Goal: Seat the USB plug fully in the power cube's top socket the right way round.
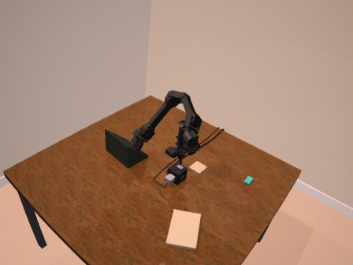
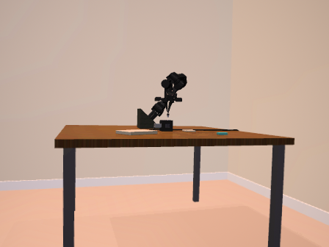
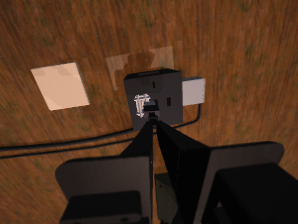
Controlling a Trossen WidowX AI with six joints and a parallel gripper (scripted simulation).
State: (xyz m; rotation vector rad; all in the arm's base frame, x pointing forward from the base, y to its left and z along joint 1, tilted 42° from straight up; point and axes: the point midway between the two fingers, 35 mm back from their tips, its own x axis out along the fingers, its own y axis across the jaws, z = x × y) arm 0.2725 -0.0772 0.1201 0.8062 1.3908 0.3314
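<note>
Now: the USB plug 20 mm below my gripper tip. The rest, counted from my gripper tip: teal block: 350 mm ahead, 220 mm to the left, 130 mm below; tan book: 210 mm ahead, 290 mm to the right, 130 mm below; small tan card: 50 mm ahead, 140 mm to the left, 130 mm below.
</note>
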